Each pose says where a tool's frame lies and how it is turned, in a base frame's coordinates. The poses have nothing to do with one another.
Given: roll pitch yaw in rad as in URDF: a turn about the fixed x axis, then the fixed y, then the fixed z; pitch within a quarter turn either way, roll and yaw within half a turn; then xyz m.
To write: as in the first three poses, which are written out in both.
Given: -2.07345, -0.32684, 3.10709, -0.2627, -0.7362, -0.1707
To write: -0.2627, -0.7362, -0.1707, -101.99, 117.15, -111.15
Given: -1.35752, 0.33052, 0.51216, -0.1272, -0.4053, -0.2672
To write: -0.1272, -0.4053, -0.2672, 115.32, 78.45, -70.66
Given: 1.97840, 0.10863, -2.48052, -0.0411, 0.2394, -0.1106
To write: -0.0411, 0.2394, -0.1106, 125.20, 113.21, 83.23
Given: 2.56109, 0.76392, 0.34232, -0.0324, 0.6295, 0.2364
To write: -0.0324, 0.6295, 0.2364, -116.91, 127.15, 29.79
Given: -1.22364, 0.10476, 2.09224, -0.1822, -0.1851, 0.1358
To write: -0.1822, -0.1851, 0.1358, -152.29, 70.22, -83.62
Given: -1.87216, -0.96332, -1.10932, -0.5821, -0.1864, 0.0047
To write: -0.5821, -0.1864, 0.0047, 12.12, 99.75, -146.42
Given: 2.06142, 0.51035, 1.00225, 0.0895, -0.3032, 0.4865
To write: 0.0895, -0.3032, 0.4865, -47.20, 114.28, 57.60
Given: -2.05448, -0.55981, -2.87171, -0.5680, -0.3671, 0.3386
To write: -0.5680, -0.3671, 0.3386, -90.12, 113.21, -125.29
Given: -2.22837, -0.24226, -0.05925, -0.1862, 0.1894, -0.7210
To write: -0.1862, 0.1894, -0.7210, 76.11, 126.40, -107.34
